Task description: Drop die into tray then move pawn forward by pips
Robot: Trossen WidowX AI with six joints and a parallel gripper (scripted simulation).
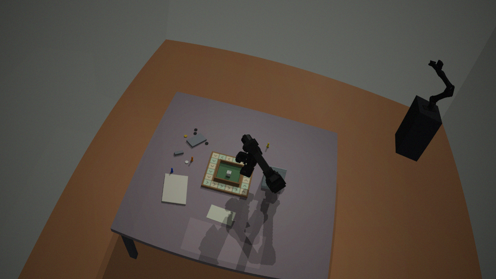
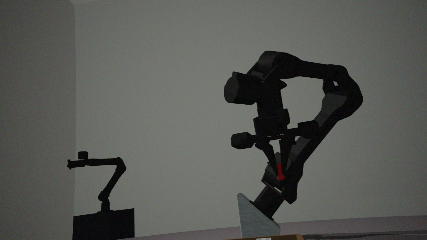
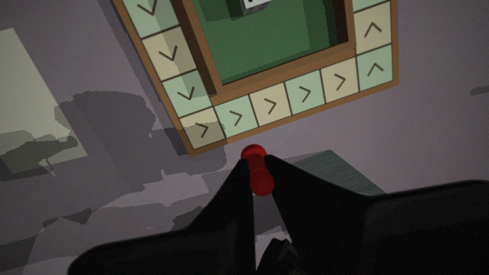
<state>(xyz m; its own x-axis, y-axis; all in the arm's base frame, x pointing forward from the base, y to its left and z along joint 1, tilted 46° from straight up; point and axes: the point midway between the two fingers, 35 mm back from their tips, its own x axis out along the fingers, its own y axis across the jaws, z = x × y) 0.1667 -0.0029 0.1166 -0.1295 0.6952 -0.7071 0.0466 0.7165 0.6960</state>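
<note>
The white die lies 110 mm ahead of my gripper tip, 30 mm to the right of it and 120 mm below it. Also, from my gripper tip: green dice tray: 120 mm ahead, 50 mm to the right, 140 mm below; red pawn: 10 mm above; yellow pawn: 40 mm behind, 390 mm to the right, 130 mm below.
</note>
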